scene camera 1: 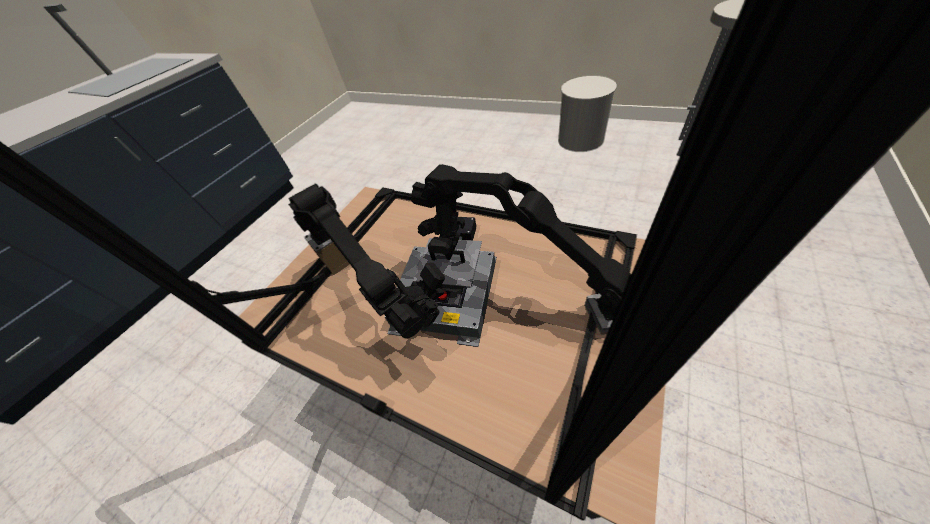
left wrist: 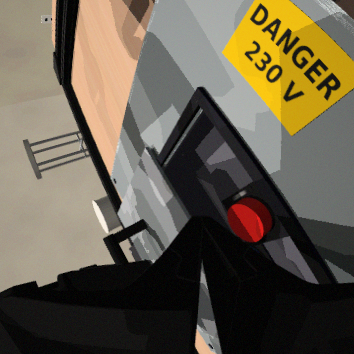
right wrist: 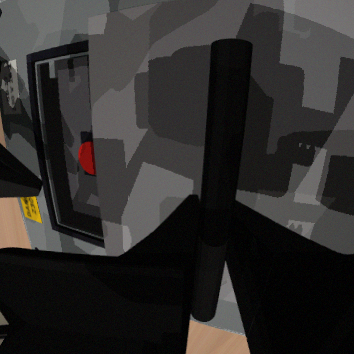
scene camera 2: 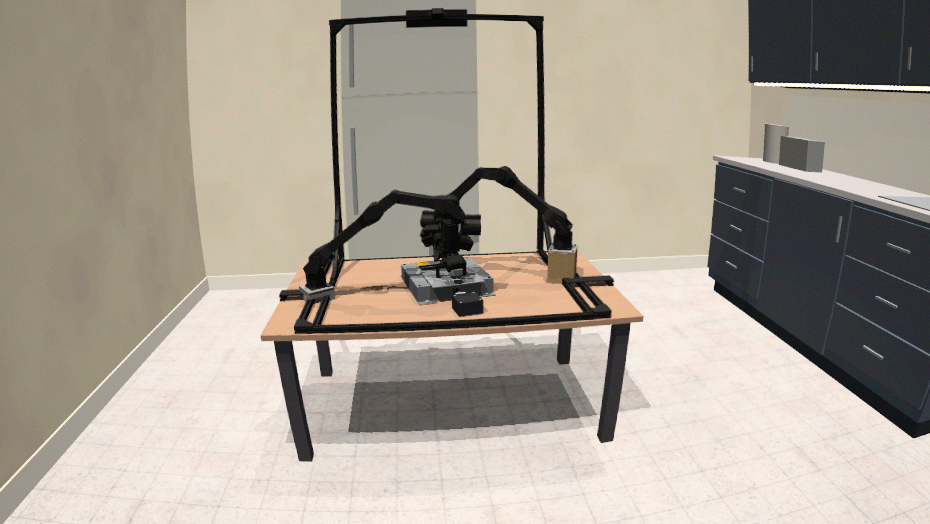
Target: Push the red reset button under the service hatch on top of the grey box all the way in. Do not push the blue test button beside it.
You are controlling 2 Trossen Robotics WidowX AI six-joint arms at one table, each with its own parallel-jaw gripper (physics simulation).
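The grey box lies on the table. Its hatch is partly open and leaves part of the black-rimmed opening uncovered. The red button shows inside; how deep it sits I cannot tell. My left gripper is shut and empty, with its tips over the opening, left of the red button in the left wrist view. The blue button does not show; the left fingers cover part of the recess. My right gripper is shut on the black hatch handle.
A yellow danger label is on the box top. A small black block stands beside the box. Black frame rails run around the table. Both arms reach in close together above the box.
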